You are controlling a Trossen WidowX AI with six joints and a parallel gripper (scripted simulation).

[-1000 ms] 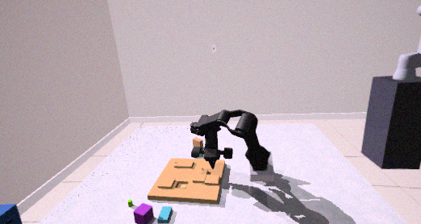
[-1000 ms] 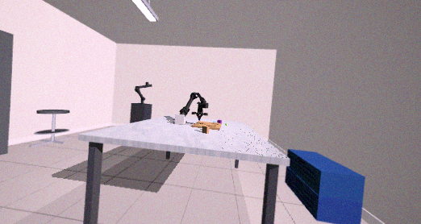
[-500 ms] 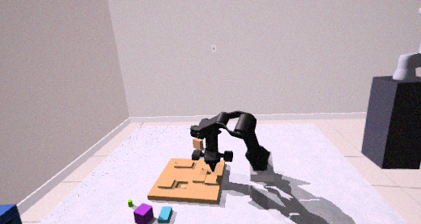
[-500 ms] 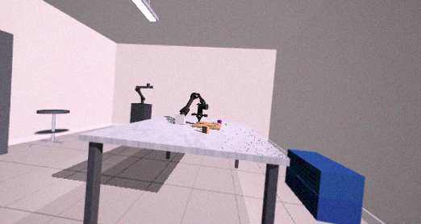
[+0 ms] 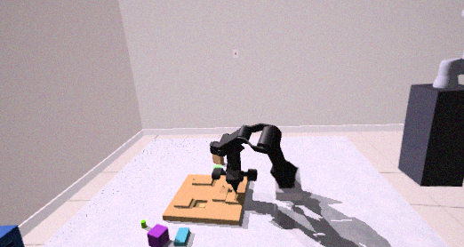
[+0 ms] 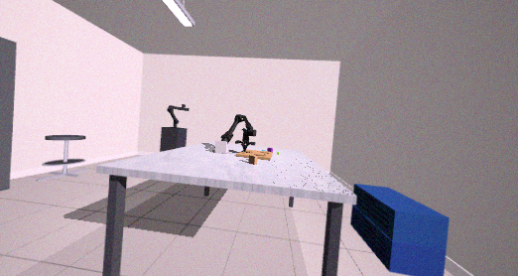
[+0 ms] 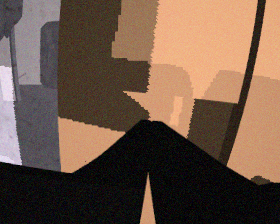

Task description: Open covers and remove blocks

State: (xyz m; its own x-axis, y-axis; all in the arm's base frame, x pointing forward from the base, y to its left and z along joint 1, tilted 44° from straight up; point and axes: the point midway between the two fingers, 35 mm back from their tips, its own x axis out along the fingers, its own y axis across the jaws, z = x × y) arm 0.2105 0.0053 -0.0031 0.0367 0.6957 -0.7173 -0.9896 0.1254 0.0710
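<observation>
The tan wooden puzzle board lies 100 mm ahead of my gripper tip and 10 mm to the right of it.
</observation>
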